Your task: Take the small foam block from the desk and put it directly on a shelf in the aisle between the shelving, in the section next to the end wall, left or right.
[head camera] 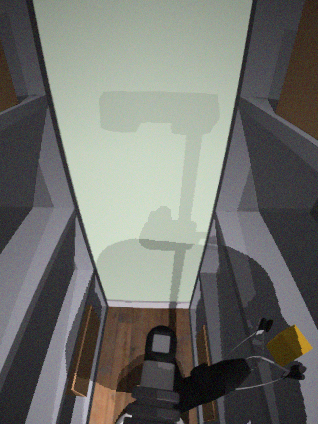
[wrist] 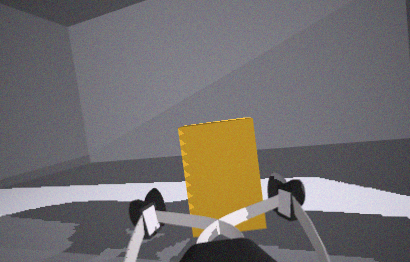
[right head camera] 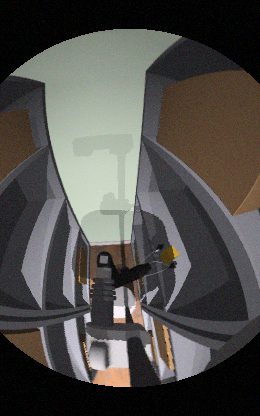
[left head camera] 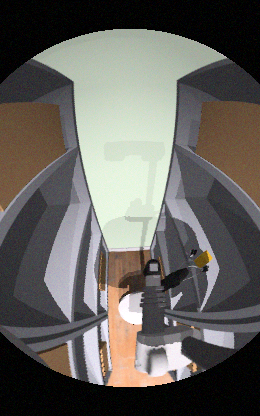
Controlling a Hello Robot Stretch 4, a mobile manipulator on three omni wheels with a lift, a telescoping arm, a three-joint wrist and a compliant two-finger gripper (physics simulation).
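Seen in the pictures: gripper, fingertip midpoint: (wrist: 215,195); robot's base at its link origin: (right head camera: 117,300) (left head camera: 136,306).
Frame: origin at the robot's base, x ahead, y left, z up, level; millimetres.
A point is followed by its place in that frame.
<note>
The small foam block, a yellow block (head camera: 290,345) {x 256, y -280, z 1052 mm} (left head camera: 203,259) {x 255, y -279, z 1042 mm} (right head camera: 170,254) {x 255, y -288, z 1054 mm} (wrist: 225,175) {x 256, y -279, z 1010 mm}, stands upright, slightly turned, on a grey shelf (head camera: 257,232) {x 705, y -331, z 963 mm} (wrist: 350,195) {x 167, y -373, z 963 mm} on the right of the aisle, in the section next to the pale end wall (head camera: 145,50) {x 837, y 125, z 1534 mm}. My gripper (head camera: 280,348) {x 285, y -315, z 980 mm} (left head camera: 199,261) {x 285, y -315, z 980 mm} (right head camera: 166,256) {x 285, y -315, z 980 mm} (wrist: 215,195) {x 285, y -315, z 980 mm} is open, with its fingertips on either side of the block's near part. In the wrist view a gap shows at the left finger and a narrower one at the right finger. The block's lower edge is partly behind the finger strips.
A matching grey shelving unit (head camera: 45,235) {x 576, y 477, z 963 mm} lines the left side of the aisle. Brown boxes (left head camera: 30,145) (right head camera: 210,125) sit on higher shelves on both sides. Wooden floor (head camera: 120,330) {x 624, y 305, z -27 mm} shows between the units. The shelf section's back wall (wrist: 225,85) {x 398, y -676, z 1130 mm} rises behind the block.
</note>
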